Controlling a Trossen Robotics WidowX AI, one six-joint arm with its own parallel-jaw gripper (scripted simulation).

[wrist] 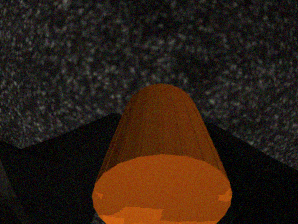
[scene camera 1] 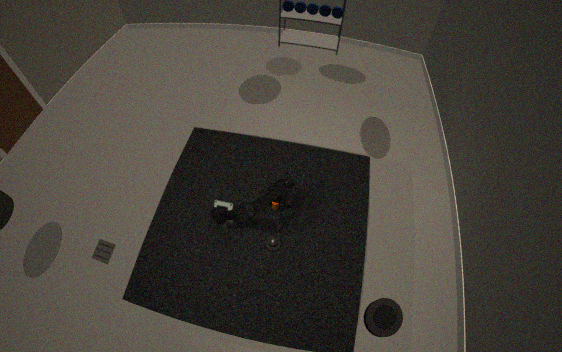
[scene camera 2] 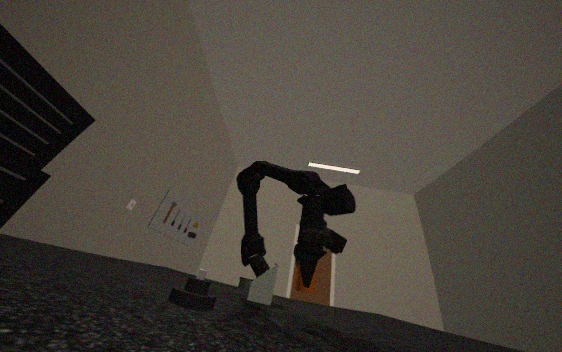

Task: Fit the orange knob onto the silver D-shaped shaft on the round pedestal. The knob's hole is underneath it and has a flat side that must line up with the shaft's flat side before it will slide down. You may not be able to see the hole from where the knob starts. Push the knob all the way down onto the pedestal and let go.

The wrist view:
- gripper
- orange knob: held by the gripper
